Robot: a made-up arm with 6 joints. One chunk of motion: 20 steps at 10 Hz.
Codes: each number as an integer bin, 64 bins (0 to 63) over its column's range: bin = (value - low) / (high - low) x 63, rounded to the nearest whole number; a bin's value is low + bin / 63 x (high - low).
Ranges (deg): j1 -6.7..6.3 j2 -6.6..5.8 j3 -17.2..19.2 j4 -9.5..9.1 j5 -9..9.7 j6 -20.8..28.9
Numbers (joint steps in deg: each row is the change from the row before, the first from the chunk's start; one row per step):
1: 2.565 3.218 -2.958 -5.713 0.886 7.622
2: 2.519 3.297 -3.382 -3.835 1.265 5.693
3: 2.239 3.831 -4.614 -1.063 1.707 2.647
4: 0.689 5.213 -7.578 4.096 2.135 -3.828
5: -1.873 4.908 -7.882 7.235 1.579 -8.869
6: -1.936 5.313 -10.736 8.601 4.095 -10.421
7: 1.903 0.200 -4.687 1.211 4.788 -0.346
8: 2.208 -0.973 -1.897 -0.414 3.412 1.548
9: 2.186 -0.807 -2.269 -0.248 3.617 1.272
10: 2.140 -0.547 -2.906 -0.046 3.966 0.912
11: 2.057 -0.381 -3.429 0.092 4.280 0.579
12: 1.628 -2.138 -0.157 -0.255 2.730 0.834
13: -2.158 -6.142 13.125 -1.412 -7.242 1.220
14: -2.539 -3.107 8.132 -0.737 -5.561 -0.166
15: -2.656 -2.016 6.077 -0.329 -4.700 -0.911
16: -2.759 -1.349 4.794 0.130 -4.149 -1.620
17: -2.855 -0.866 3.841 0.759 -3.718 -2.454
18: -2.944 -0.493 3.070 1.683 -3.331 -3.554
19: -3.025 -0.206 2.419 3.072 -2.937 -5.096
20: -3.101 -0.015 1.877 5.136 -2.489 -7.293
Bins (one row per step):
1: 45 50 25 13 33 36
2: 45 50 24 19 35 34
3: 43 53 22 29 36 30
4: 36 60 17 46 38 22
5: 23 58 16 57 36 15
6: 23 61 11 61 44 13
7: 42 35 22 36 46 26
8: 43 29 26 31 42 28
9: 43 29 26 31 43 28
10: 43 31 25 32 44 28
11: 42 32 24 32 45 27
12: 40 23 29 31 40 27
13: 22 2 52 27 6 28
14: 20 18 44 30 12 26
15: 20 23 40 31 14 25
16: 19 27 38 33 16 24
17: 19 29 36 35 18 23
18: 18 31 35 38 19 22
19: 18 32 34 43 20 20
20: 17 33 33 50 22 17

